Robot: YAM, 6 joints.
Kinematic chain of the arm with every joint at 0, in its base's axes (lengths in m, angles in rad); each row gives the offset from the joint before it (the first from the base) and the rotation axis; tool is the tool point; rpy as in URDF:
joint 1: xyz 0 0 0.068 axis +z
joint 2: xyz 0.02 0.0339 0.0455 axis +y
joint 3: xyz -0.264 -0.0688 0 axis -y
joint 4: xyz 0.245 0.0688 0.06 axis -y
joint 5: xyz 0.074 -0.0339 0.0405 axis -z
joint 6: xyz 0.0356 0 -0.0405 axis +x
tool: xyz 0 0 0 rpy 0 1.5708 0
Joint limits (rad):
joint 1: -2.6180..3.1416
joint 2: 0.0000..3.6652
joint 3: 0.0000..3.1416
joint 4: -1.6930..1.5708
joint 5: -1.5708..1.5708
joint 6: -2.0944..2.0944
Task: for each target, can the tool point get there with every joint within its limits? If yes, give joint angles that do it. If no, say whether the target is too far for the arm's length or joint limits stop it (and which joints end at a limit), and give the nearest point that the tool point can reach.
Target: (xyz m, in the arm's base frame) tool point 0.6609 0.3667 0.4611
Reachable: no: too far | nearest point 0.5123 0.2843 0.3808 | short by 0.188 m
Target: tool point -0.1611 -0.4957 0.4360
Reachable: yes | joints -1.8288 2.3171 2.4919 0.1150 0.9659 0.1632
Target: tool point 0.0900 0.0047 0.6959
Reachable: yes | joints 0.3105 1.3169 2.2336 0.3325 0.7039 -1.4021
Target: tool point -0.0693 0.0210 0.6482
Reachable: yes | joints 0.1939 1.1497 2.6685 -0.9448 -1.2642 0.9481
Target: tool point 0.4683 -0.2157 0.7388
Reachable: no: too far | nearest point 0.3712 -0.1710 0.6040 | short by 0.172 m
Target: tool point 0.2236 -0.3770 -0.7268
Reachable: no: too far | nearest point 0.1746 -0.2944 -0.3680 | short by 0.371 m
